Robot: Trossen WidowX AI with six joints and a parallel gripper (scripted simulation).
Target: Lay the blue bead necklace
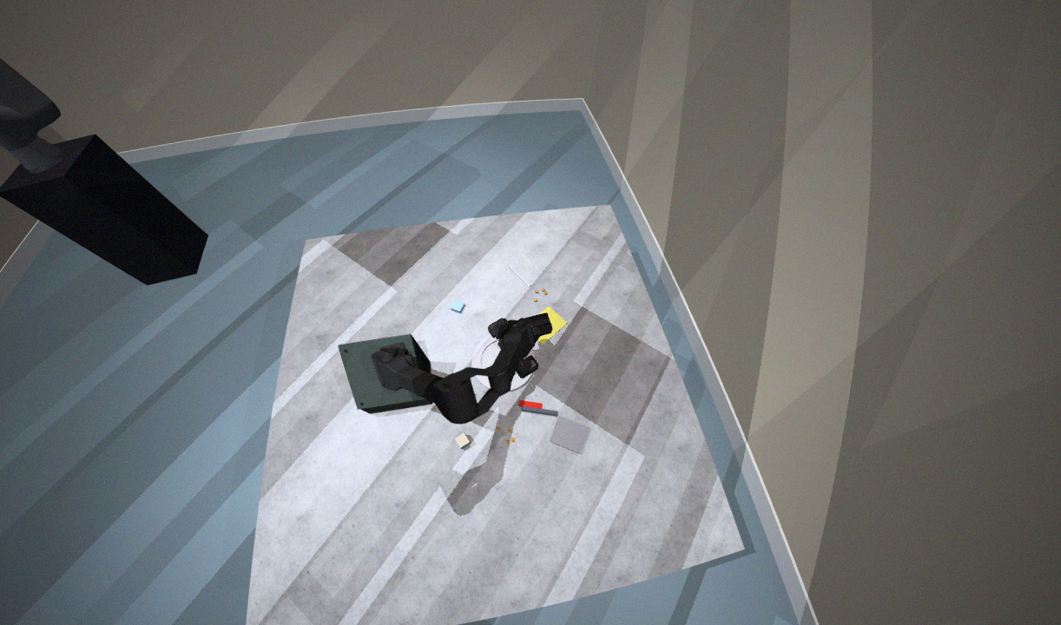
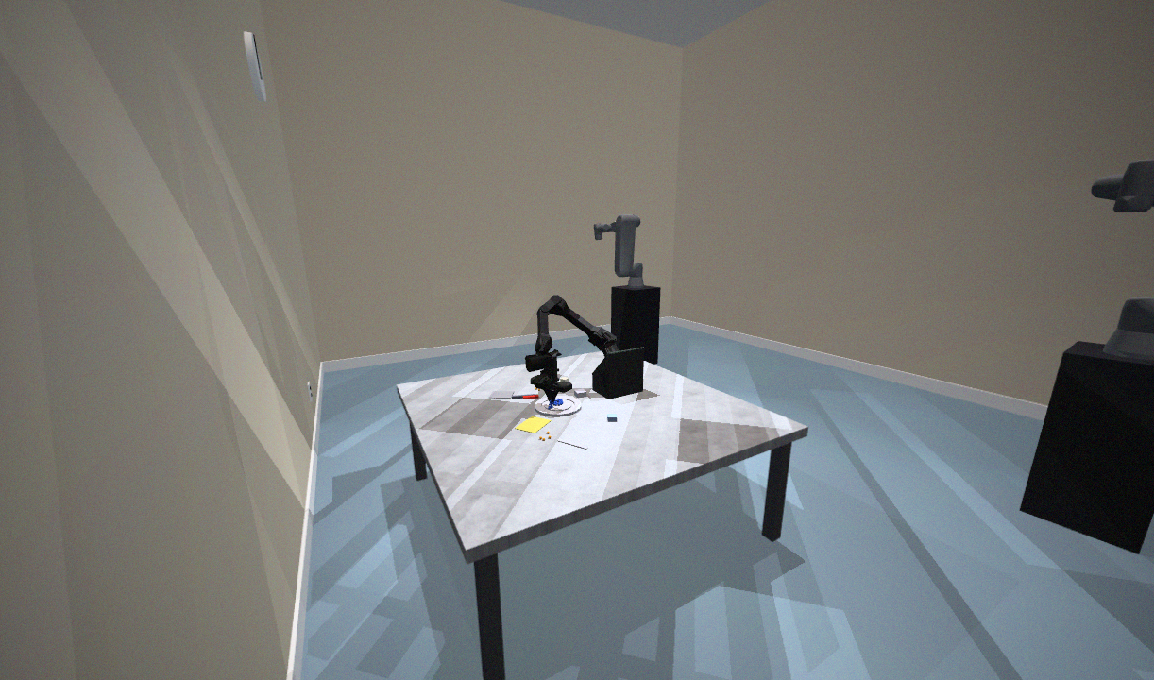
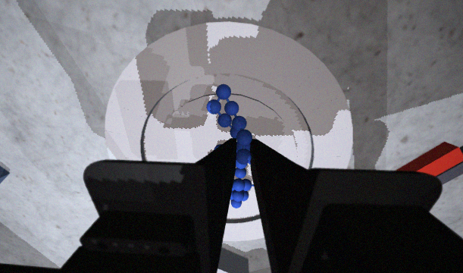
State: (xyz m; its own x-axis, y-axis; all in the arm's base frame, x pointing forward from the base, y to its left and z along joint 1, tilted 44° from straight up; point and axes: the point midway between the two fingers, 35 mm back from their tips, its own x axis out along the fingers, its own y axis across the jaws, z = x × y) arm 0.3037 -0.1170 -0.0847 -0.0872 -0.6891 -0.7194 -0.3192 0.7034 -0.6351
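Right now my gripper tip is 3 cm past the round white bead board and 2 cm above it. The rest, counted from my gripper tip: blue block 24 cm to the left, 14 cm behind, 2 cm below; then yellow sheet 14 cm ahead, 9 cm to the left, 3 cm below; then grey tool 17 cm to the right, 3 cm ahead, 2 cm below.
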